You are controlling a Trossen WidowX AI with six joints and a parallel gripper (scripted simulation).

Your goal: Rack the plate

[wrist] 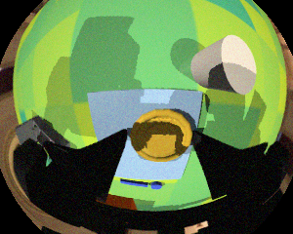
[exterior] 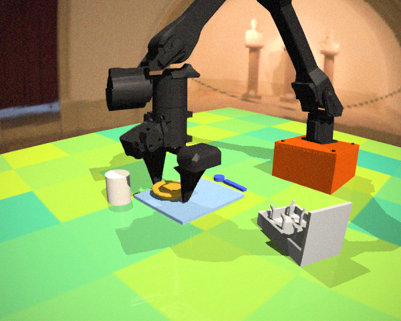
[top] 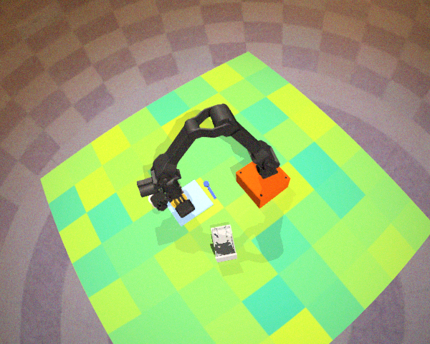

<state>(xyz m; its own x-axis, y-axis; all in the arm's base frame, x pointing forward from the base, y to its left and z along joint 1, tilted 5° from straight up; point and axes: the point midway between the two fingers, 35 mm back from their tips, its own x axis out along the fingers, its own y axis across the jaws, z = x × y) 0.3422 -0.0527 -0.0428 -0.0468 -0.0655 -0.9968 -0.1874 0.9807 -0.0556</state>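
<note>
Right now the light blue mat is 3 cm behind my gripper tip, 1 cm to the left of it and 1 cm below it. The rest, counted from my gripper tip: blue spoon: 13 cm behind, 1 cm to the right; yellow plate: 1 cm above; white cup: 8 cm ahead, 4 cm to the right, 2 cm above.
</note>
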